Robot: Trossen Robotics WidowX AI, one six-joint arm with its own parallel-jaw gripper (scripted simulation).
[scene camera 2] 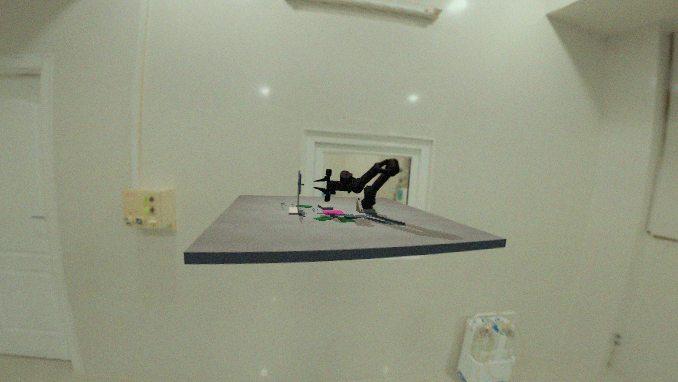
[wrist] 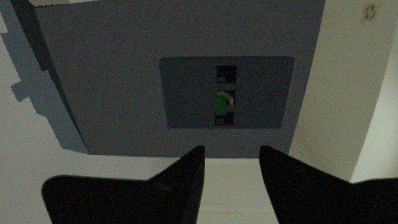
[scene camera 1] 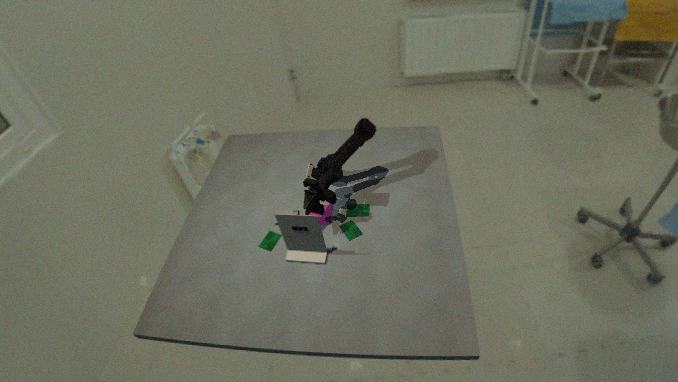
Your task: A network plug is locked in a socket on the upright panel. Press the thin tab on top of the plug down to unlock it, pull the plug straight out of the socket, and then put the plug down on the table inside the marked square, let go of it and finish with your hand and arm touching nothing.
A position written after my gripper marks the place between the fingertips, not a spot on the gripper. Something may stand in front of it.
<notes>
I see my gripper (scene camera 1: 305, 211) and an upright panel (scene camera 1: 302, 234).
My gripper also shows in the wrist view (wrist: 232, 153). The upright panel is seen too in the wrist view (wrist: 138, 85).
</notes>
